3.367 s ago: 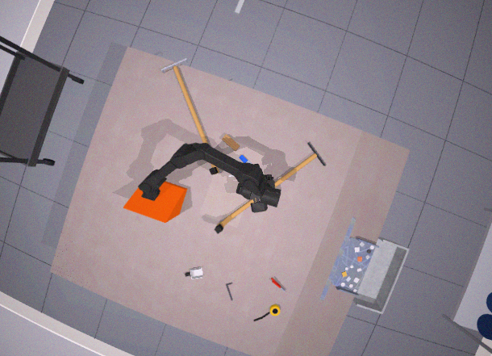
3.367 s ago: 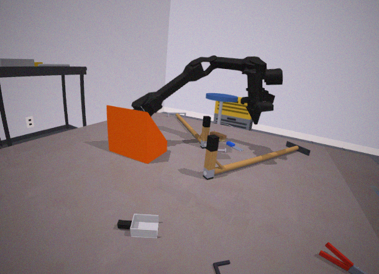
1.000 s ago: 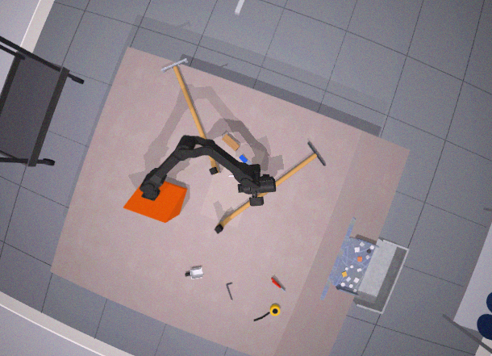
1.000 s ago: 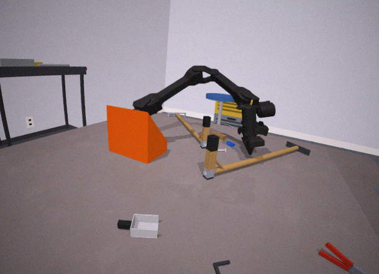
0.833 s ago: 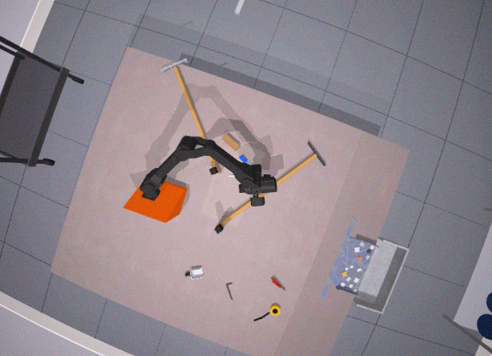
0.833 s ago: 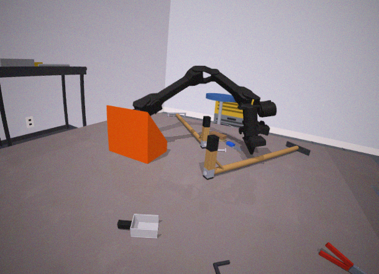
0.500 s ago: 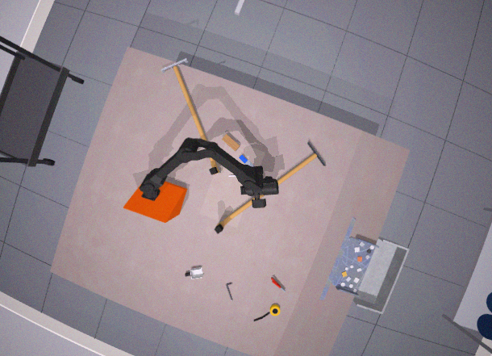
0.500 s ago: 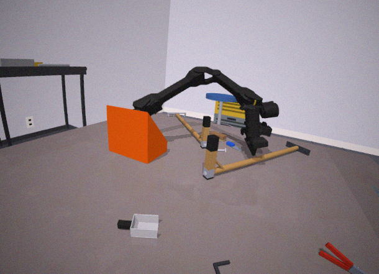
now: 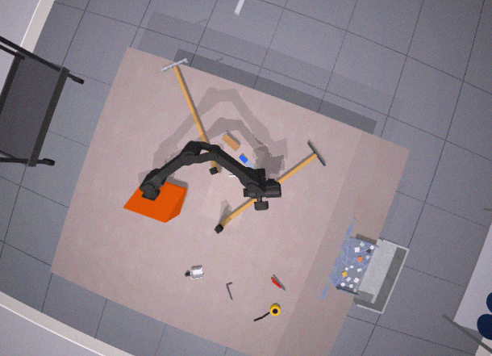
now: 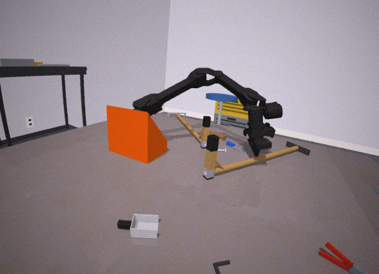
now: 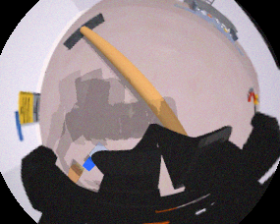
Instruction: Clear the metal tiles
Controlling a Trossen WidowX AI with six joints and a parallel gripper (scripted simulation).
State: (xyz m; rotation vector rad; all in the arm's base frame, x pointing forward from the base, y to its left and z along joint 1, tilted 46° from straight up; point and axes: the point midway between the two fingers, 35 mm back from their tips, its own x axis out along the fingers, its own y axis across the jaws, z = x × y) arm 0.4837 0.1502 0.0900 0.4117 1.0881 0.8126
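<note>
Now: gripper tip 30 mm short of the long scraper and 50 mm below it. From my gripper tip the other things lie so: wooden block: 210 mm behind, 170 mm to the left; then blue tool: 110 mm behind, 100 mm to the left, 10 mm below; then wooden scraper: 420 mm behind, 230 mm to the left, 50 mm above.
</note>
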